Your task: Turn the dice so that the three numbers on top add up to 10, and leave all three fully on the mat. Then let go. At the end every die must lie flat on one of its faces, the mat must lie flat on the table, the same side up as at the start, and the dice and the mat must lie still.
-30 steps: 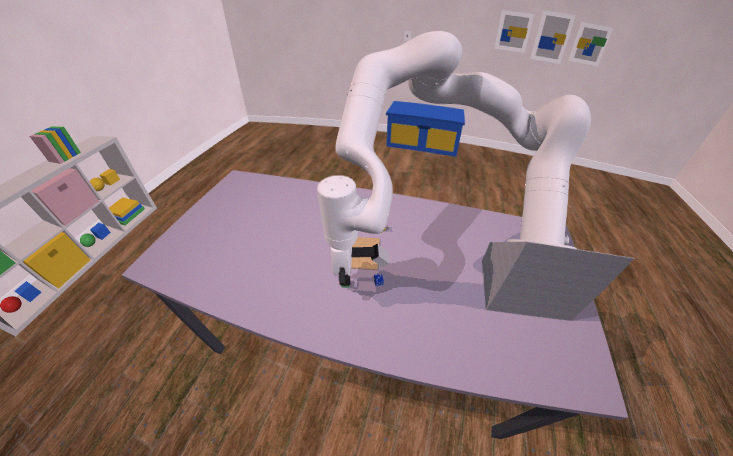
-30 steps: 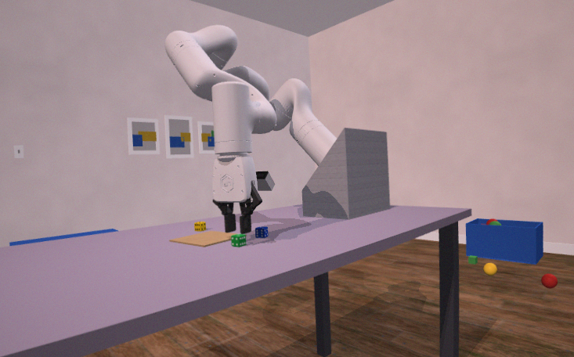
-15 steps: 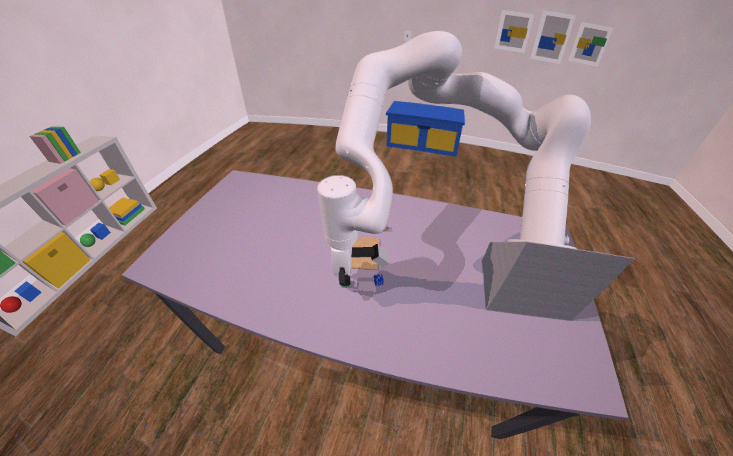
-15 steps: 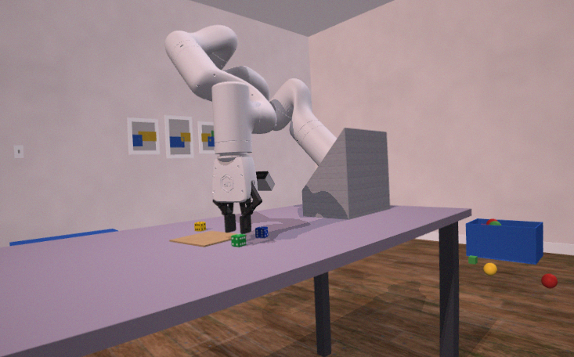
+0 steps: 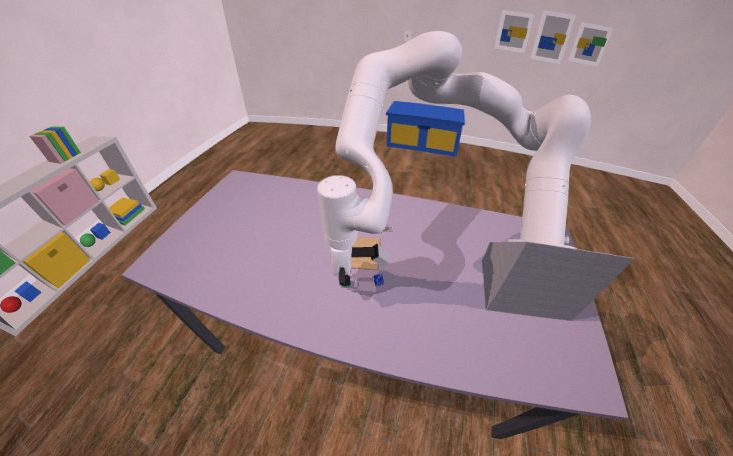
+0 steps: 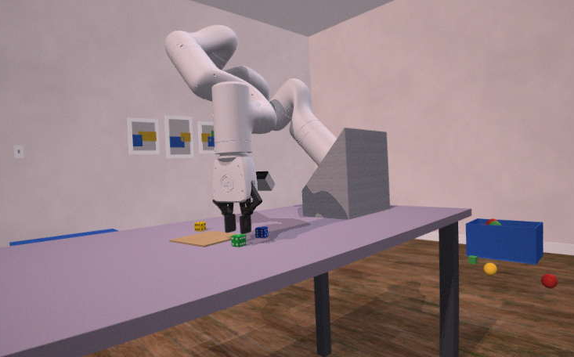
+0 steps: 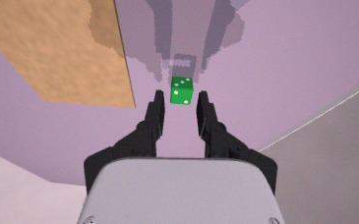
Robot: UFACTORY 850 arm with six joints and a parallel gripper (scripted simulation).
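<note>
My hand is 40 mm above the green die. Round my hand: blue die (90 mm behind, 40 mm below, 30 mm to the right); tan mat (140 mm to the right, 50 mm below); yellow die (270 mm to the right, 50 mm behind, 40 mm below).
</note>
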